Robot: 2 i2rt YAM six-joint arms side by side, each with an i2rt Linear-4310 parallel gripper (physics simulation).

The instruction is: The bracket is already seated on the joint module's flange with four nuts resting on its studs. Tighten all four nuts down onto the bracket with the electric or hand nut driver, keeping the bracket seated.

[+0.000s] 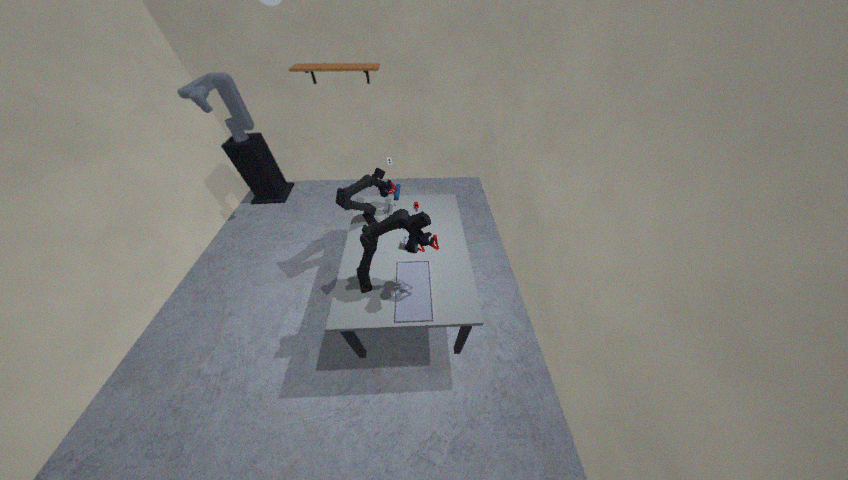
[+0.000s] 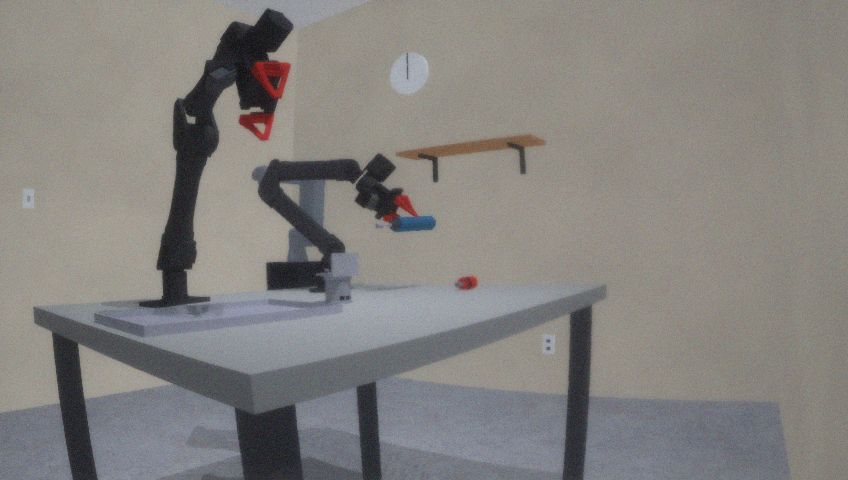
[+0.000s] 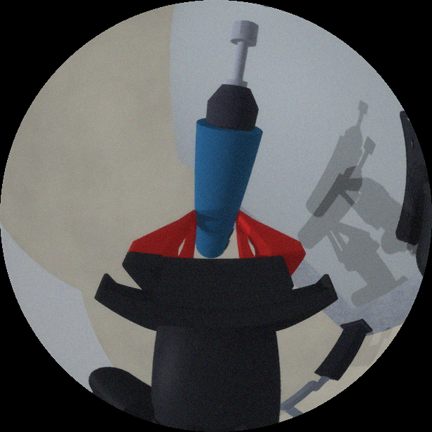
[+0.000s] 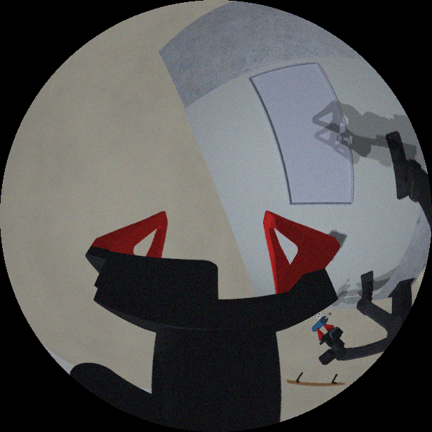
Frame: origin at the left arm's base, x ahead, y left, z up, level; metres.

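Seen in the pictures: left gripper, between the fingertips: point(image 1: 396, 191) point(image 2: 413, 222); right gripper, between the fingertips: point(image 1: 431, 250) point(image 2: 270, 119); left arm's base, origin of its link: point(image 1: 370, 220); right arm's base, origin of its link: point(image 1: 364, 279) point(image 2: 175, 303).
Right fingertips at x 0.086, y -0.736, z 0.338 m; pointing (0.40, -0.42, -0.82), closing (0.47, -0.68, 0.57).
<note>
Pixels of each thing's top centre, then the offset from my right fingertips to it. Level surfaces: height alone.
- blue nut driver, centre of its top: point(image 2: 405, 214) point(image 1: 396, 192) 0.707 m left, 0.152 m ahead, 0.126 m down
- grey joint module, centre of its top: point(image 2: 337, 269) 0.345 m left, 0.034 m ahead, 0.264 m down
- red nut driver, centre of its top: point(image 2: 464, 277) point(image 1: 416, 205) 0.672 m left, 0.312 m ahead, 0.303 m down
- shallow pale tray, centre of its top: point(image 2: 218, 309) point(image 1: 413, 287) 0.013 m left, 0.110 m back, 0.322 m down
- table, height of its surface: 0.338 m down
The blue nut driver point(image 1: 397, 192) point(image 2: 416, 223) point(image 3: 224, 165) is held well above the table, roughly level, its silver socket pointing away from my fingers. My left gripper point(image 2: 403, 216) point(image 3: 216, 215) is shut on its blue handle. My right gripper point(image 1: 429, 245) point(image 2: 271, 118) point(image 4: 215, 216) is open and empty, high above the table. The grey joint module point(image 2: 338, 287) stands on the table with the pale bracket point(image 2: 345, 264) on top, apart from both grippers. The nuts and studs are too small to make out. A red nut driver point(image 1: 415, 205) point(image 2: 468, 283) lies on the table.
A shallow pale tray point(image 1: 413, 297) point(image 2: 145, 328) point(image 4: 315, 160) lies on the table point(image 1: 455, 297) point(image 2: 357, 350) on the right arm's side. A grey arm on a black pedestal point(image 1: 255, 169) stands off the table. A wooden shelf point(image 1: 335, 67) point(image 2: 470, 146) hangs on the wall.
</note>
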